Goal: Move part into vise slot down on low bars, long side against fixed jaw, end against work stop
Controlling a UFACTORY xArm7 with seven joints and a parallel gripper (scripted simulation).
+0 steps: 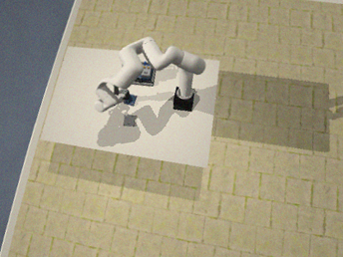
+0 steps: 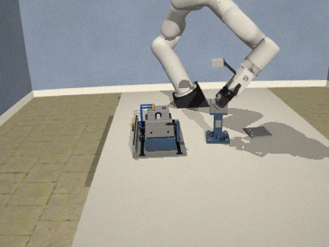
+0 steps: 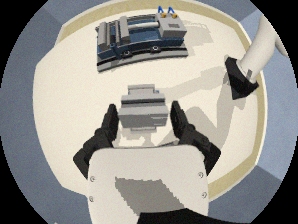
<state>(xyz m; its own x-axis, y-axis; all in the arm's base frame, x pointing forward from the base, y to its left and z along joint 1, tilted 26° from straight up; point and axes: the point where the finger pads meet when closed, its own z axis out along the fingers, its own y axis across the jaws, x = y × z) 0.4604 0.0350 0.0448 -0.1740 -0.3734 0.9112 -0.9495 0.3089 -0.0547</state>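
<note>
The part lies 1 cm to the right of my hand. Also, from my hand: V-block post: 10 cm below, 1 cm to the right; air cylinder: 22 cm to the right, 16 cm behind, 8 cm below; infeed plate: 17 cm to the left, 16 cm below.
</note>
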